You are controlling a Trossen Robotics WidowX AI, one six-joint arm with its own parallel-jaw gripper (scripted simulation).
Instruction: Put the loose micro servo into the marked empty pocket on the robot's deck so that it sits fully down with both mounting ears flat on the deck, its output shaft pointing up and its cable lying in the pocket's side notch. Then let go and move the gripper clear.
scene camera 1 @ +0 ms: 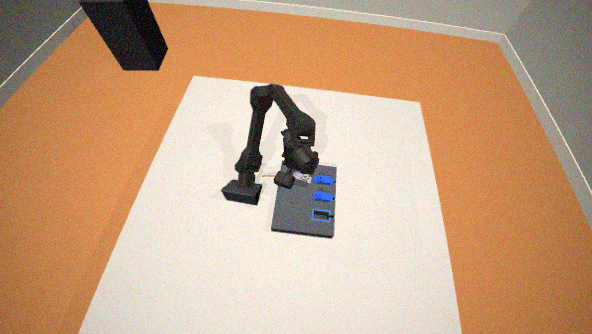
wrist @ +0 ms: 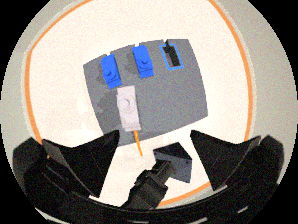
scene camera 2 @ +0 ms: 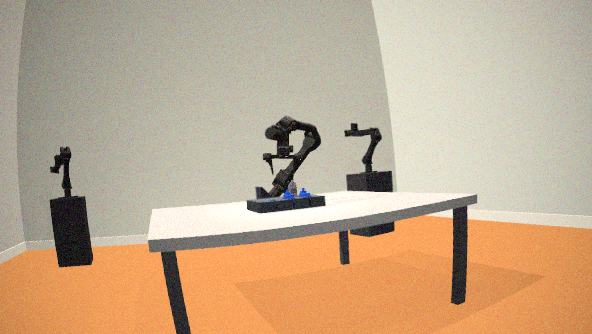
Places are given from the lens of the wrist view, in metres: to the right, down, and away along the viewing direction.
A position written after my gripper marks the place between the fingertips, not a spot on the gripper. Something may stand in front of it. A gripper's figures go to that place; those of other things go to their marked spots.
my gripper (wrist: 156, 134): 0.01, 0.03, 0.10
micro servo (wrist: 127, 105): -0.03, -0.01, 0.11
dark grey deck (wrist: 168, 100): 0.05, -0.03, 0.20
The marked spots on the micro servo and the dark grey deck are 0.12 m apart.
